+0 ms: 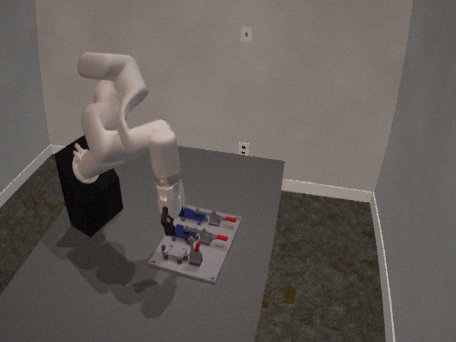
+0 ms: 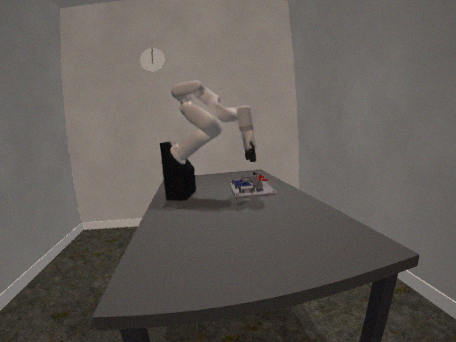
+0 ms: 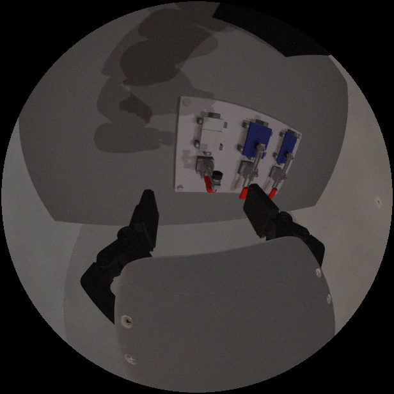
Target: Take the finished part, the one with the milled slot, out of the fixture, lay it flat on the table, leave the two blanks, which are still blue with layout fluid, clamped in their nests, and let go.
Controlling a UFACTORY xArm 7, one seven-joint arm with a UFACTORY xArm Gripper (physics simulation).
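Where they show: gripper, between the fingertips: [image 1: 175, 225] [image 2: 251, 160]; arm's base, origin of its link: [image 1: 85, 166] [image 2: 177, 156].
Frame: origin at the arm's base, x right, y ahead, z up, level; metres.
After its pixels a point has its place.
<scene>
The finished part [image 1: 176, 251] @(x 0.172, y 0.359, z -0.199 m) [image 2: 246, 189] @(x 0.189, y 0.344, z -0.207 m) [image 3: 211, 139] is a pale grey block with a thin line across it, lying in its nest at one end of the fixture plate [image 1: 225, 252] @(x 0.133, y 0.521, z -0.225 m) [image 3: 187, 150]. Its toggle clamp [image 1: 195, 257] @(x 0.200, y 0.425, z -0.191 m) [image 3: 205, 165] is swung back, off the part. The near blue blank [image 1: 185, 232] @(x 0.072, y 0.379, z -0.199 m) [image 3: 256, 135] and the far blue blank [image 1: 194, 215] @(x -0.038, y 0.401, z -0.209 m) [image 3: 286, 145] sit in their nests with clamp arms down on them. My gripper [image 1: 172, 227] @(x 0.216, y 0.368, z -0.044 m) [image 2: 251, 154] @(x 0.216, y 0.368, z -0.044 m) [image 3: 202, 199] is open and empty, above the fixture and apart from it. The slot's shape is too small to tell.
Red clamp handles [image 1: 222, 238] @(x 0.104, y 0.508, z -0.185 m) [image 3: 243, 193] stick out along one side of the plate. The black base block [image 1: 92, 200] @(x 0.067, y 0.035, z -0.098 m) [image 2: 179, 175] @(x 0.106, y -0.010, z -0.097 m) stands on the table [image 1: 235, 180] @(x -0.330, y 0.551, z -0.240 m) [image 2: 250, 250] @(x 0.770, y 0.109, z -0.240 m), behind the arm. The arm's shadow falls on the table beside the fixture.
</scene>
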